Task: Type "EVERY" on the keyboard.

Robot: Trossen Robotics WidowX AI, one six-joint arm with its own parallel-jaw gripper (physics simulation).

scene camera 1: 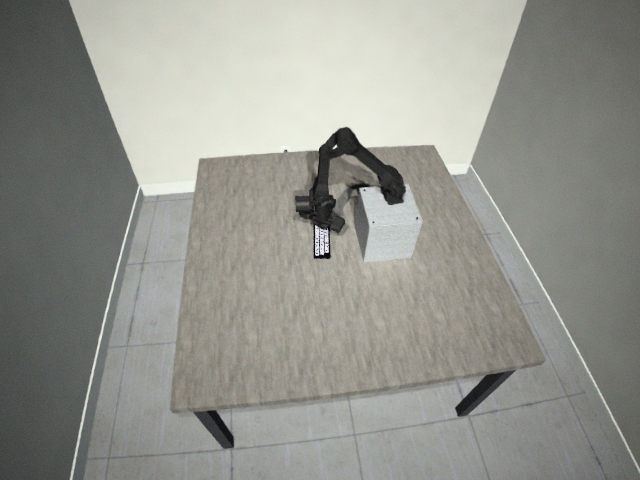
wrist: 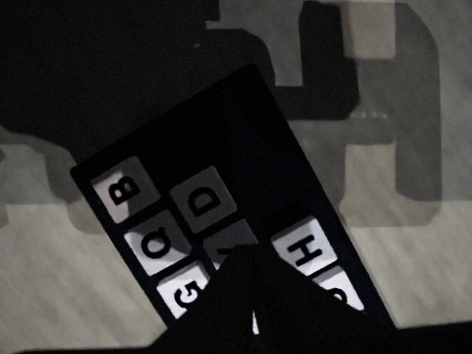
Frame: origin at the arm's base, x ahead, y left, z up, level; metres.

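Seen in the pictures: gripper, fingertip midpoint: [scene camera 1: 322, 228] [wrist: 248, 257]; arm's base, link origin: [scene camera 1: 393, 198].
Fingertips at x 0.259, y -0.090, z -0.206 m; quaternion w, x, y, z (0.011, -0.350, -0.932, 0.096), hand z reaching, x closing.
Observation:
Pixels of each thing's top centre, then the offset from my fingertips to it. Level surfaces: height alone.
- black keyboard, top centre: [scene camera 1: 321, 237] dx +0.015, dy +0.048, dz +0.001 m
- shaded key, top centre: [wrist: 234, 253] dx +0.002, dy -0.004, dz -0.001 m
- D, top centre: [wrist: 203, 200] dx -0.002, dy -0.023, dz +0.001 m
- B, top centre: [wrist: 123, 190] dx +0.013, dy -0.042, dz +0.001 m
- Q, top centre: [wrist: 156, 245] dx +0.018, dy -0.023, dz +0.001 m
- G, top centre: [wrist: 189, 296] dx +0.022, dy -0.004, dz +0.001 m
- H, top centre: [wrist: 305, 250] dx -0.014, dy +0.010, dz +0.001 m
- O, top centre: [wrist: 333, 301] dx -0.010, dy +0.029, dz +0.001 m
- wooden table, surface height: dz -0.017 m
The black keyboard [scene camera 1: 321, 248] [wrist: 265, 165] with pale keys lies on the table, partly under the arm in the scene view. My gripper [scene camera 1: 322, 225] [wrist: 248, 257] is shut and empty, its tips low over the keyboard. In the wrist view the tips overlap the lower right of a shaded key [wrist: 227, 242] beside D [wrist: 203, 200]; its letter is mostly covered but looks like Y. B [wrist: 125, 189], Q [wrist: 157, 243] and part of G [wrist: 184, 295] show to the left. H [wrist: 305, 247] and part of O [wrist: 342, 290] show to the right. The fingers hide further keys; contact cannot be told.
The arm's base stands on a pale grey box [scene camera 1: 390, 240], right of the keyboard on the wooden table [scene camera 1: 320, 320]. The arm arches over the table behind the keyboard. Dark shadows fall across the keyboard's end in the wrist view. A wall [scene camera 1: 289, 67] rises behind the table.

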